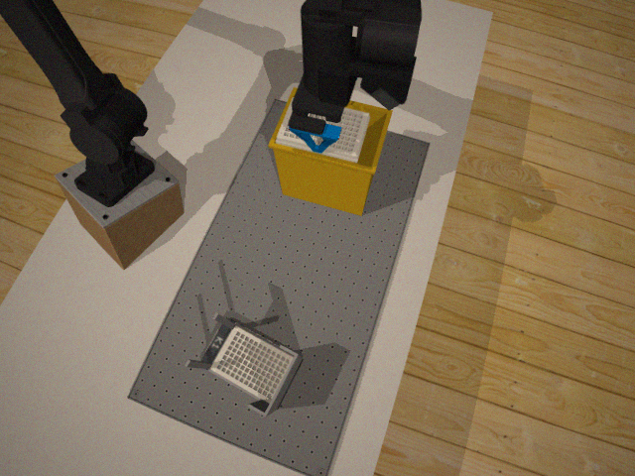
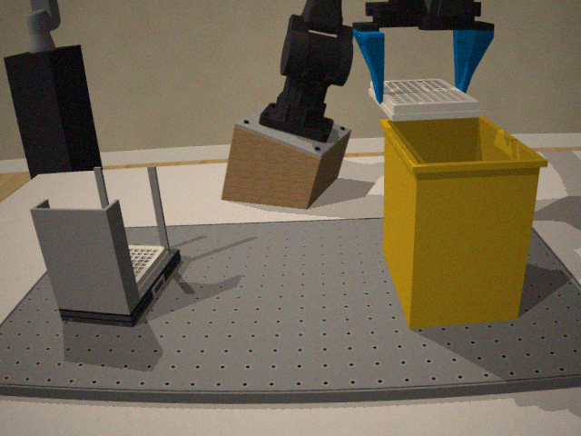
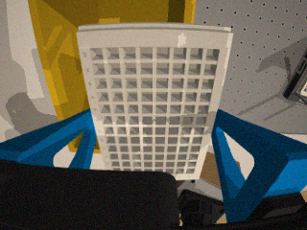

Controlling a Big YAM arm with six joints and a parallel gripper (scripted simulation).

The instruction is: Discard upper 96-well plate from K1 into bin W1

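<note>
Right now the yellow bin W1 is 14 cm below my hand, 4 cm to the left of it and 1 cm behind it.
</note>
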